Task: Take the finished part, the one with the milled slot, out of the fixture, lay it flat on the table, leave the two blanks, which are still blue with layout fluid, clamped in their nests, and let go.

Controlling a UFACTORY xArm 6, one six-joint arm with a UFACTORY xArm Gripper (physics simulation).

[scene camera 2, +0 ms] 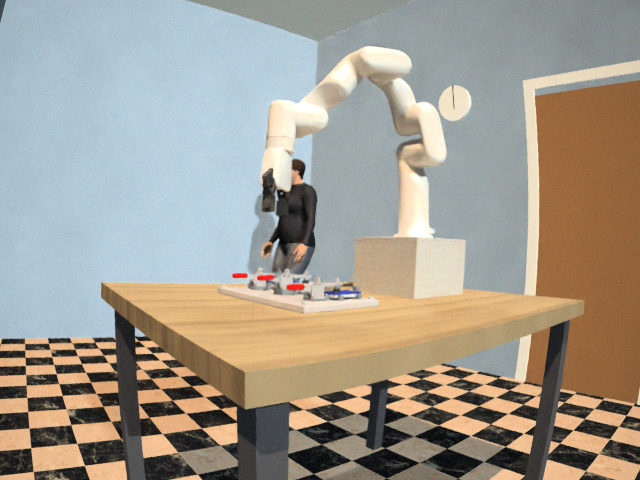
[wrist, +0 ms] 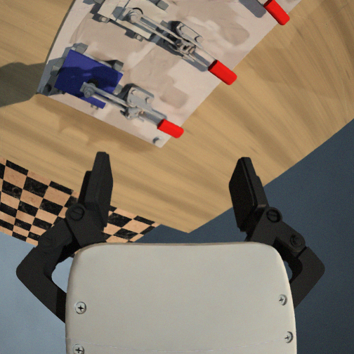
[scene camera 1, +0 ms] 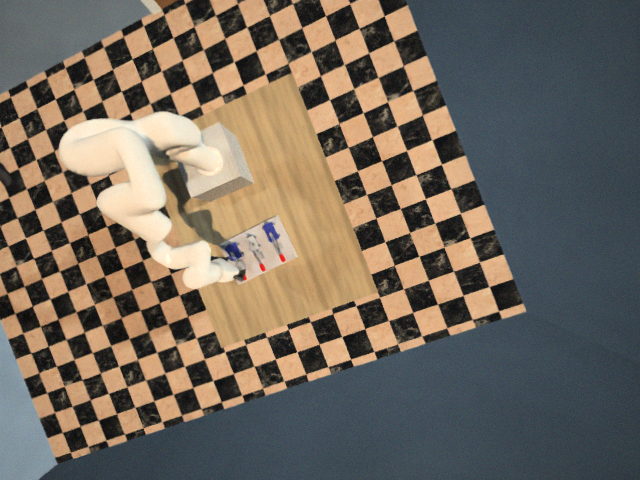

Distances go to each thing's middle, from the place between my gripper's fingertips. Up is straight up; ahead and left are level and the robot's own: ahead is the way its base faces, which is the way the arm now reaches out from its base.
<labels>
My gripper is now 20 cm above the fixture plate (scene camera 1: 272, 259), 5 cm to the right of it and 3 cm past it.
</labels>
